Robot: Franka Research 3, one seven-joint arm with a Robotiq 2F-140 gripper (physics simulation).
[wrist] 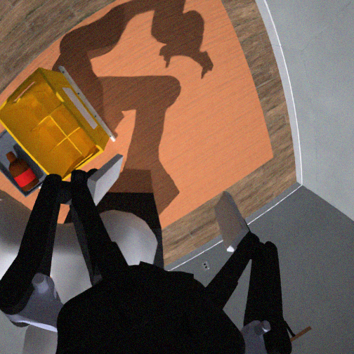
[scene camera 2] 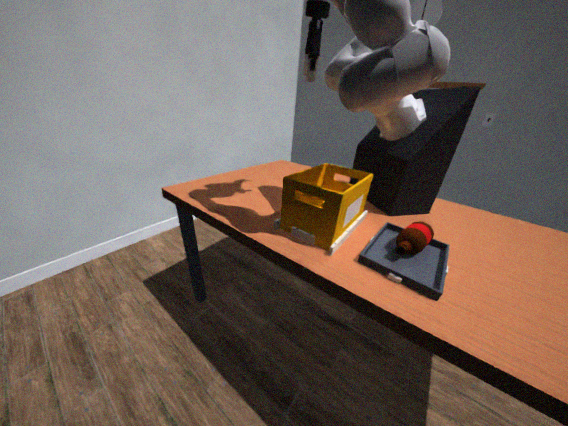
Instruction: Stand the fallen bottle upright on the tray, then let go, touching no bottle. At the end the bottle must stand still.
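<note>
A brown bottle with a red label (scene camera 2: 416,238) (wrist: 22,173) lies on its side on the dark grey tray (scene camera 2: 372,261) (wrist: 7,141), toward the tray's back in the scene view. Its neck points toward the camera in the scene view. My gripper (scene camera 2: 310,75) (wrist: 171,184) is open and empty, high above the table and well away from the bottle, on the far side of the yellow crate. In the scene view part of the fingers shows at the top, seen edge-on.
A yellow crate (scene camera 2: 311,212) (wrist: 80,159) with inner dividers stands on the orange table (scene camera 2: 500,280) (wrist: 220,100), right beside the tray. A dark pedestal (scene camera 2: 390,175) bearing the arm's base stands behind the crate and tray. The arm's shadow falls across the table.
</note>
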